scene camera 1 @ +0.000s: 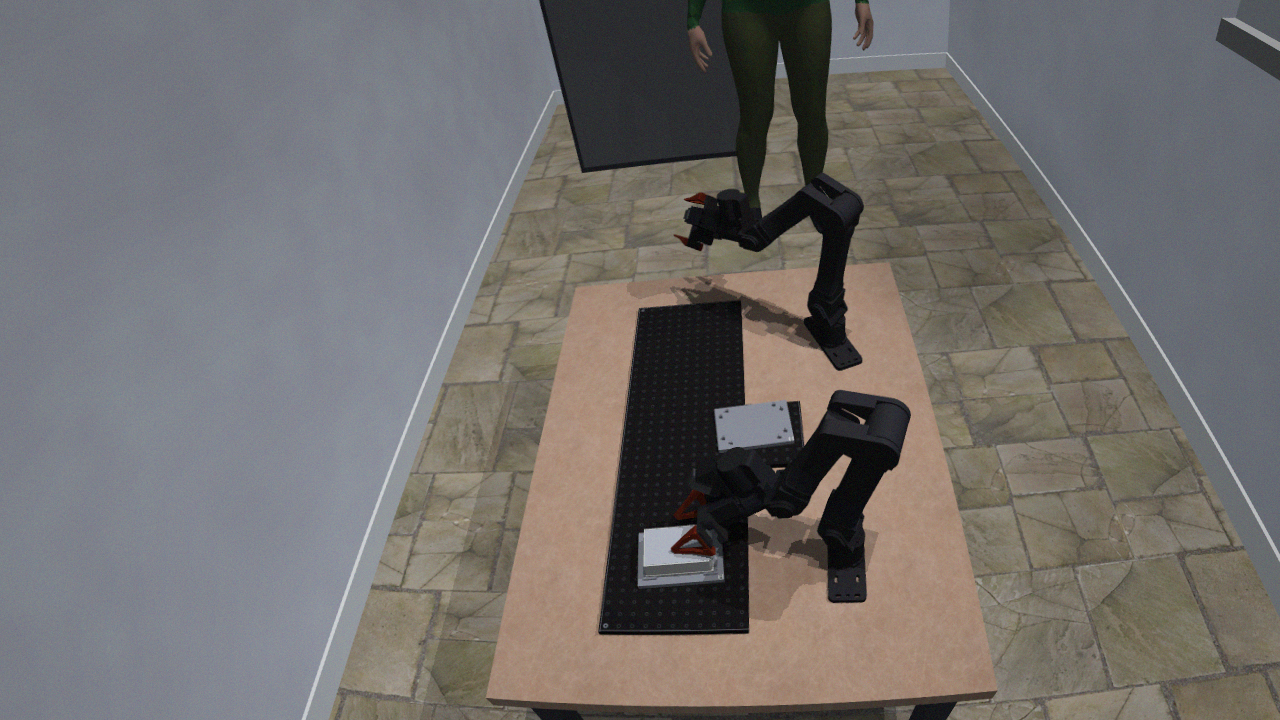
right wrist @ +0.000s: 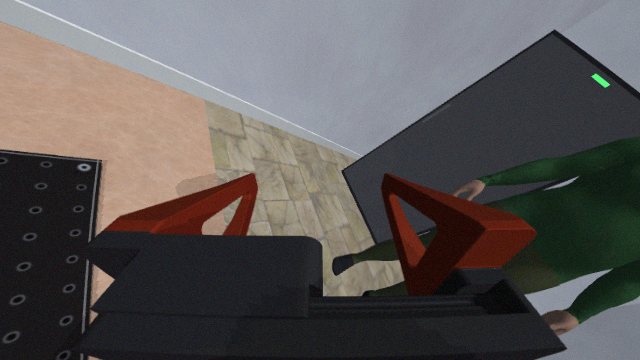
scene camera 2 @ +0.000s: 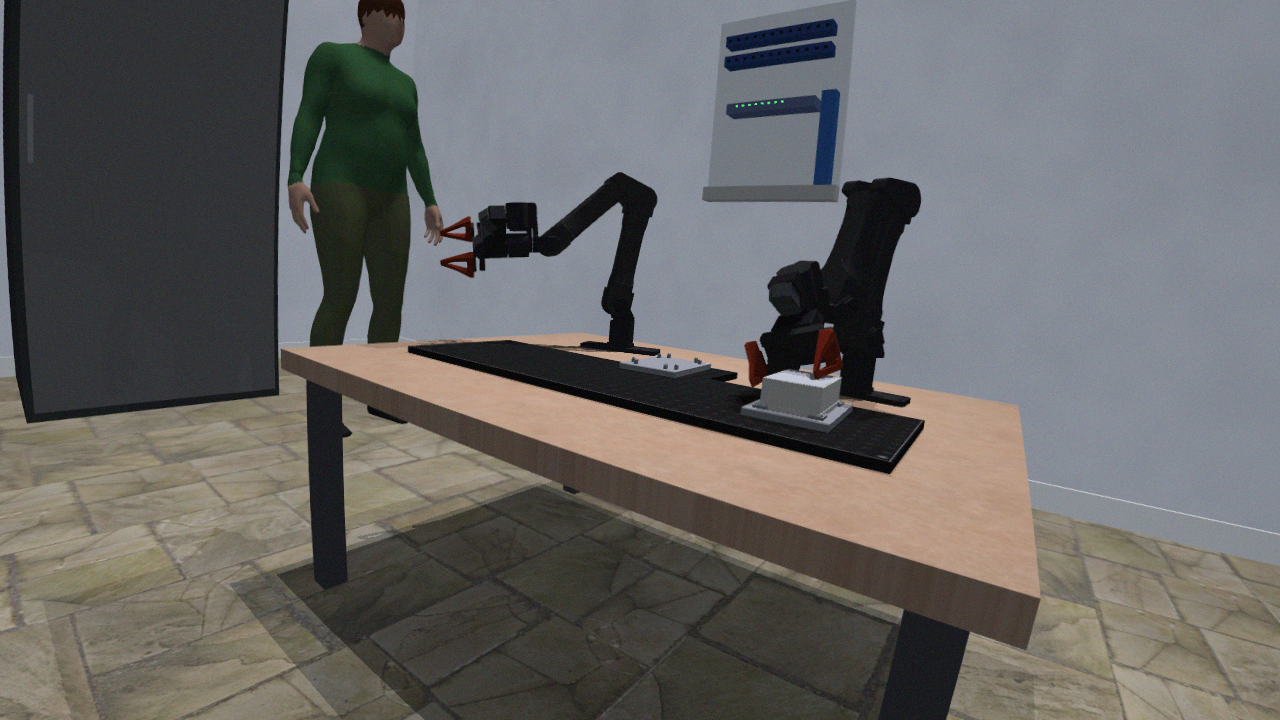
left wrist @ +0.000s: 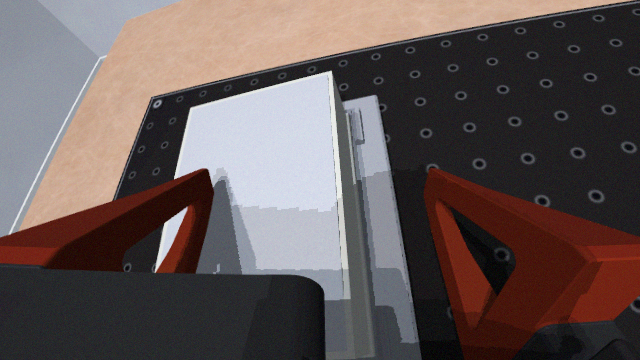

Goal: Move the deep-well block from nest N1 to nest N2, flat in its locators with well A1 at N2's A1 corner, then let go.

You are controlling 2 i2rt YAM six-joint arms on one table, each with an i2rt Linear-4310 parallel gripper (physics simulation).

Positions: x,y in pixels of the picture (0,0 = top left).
my left gripper: open, touches a white deep-well block (scene camera 2: 797,392)
my right gripper: open, holds nothing
